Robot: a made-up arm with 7 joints. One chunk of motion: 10 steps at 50 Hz.
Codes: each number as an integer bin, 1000 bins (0 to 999) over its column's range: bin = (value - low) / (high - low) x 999, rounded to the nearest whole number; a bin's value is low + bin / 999 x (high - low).
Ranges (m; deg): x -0.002..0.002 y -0.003..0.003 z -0.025..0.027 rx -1.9..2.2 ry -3.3..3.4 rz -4..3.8
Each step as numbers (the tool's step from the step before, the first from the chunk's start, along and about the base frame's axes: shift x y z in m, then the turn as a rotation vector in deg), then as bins.
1 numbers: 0.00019 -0.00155 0.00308 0.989 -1.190 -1.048
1 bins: 547 241 539 704 315 378
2 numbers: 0.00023 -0.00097 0.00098 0.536 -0.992 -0.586
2 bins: 557 338 499 594 344 437
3 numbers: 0.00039 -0.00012 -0.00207 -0.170 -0.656 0.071
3 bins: 597 480 441 422 394 521
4 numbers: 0.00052 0.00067 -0.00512 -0.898 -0.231 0.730
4 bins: 629 611 382 244 458 606
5 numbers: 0.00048 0.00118 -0.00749 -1.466 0.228 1.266
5 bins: 619 696 336 106 526 674
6 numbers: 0.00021 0.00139 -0.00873 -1.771 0.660 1.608
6 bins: 552 731 313 31 590 718
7 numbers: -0.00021 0.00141 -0.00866 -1.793 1.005 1.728
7 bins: 447 734 314 26 642 734
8 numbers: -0.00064 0.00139 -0.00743 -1.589 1.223 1.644
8 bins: 340 731 338 76 674 723
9 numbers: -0.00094 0.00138 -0.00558 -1.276 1.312 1.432
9 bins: 265 729 373 152 688 696
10 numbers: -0.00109 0.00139 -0.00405 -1.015 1.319 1.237
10 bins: 227 731 402 216 689 671
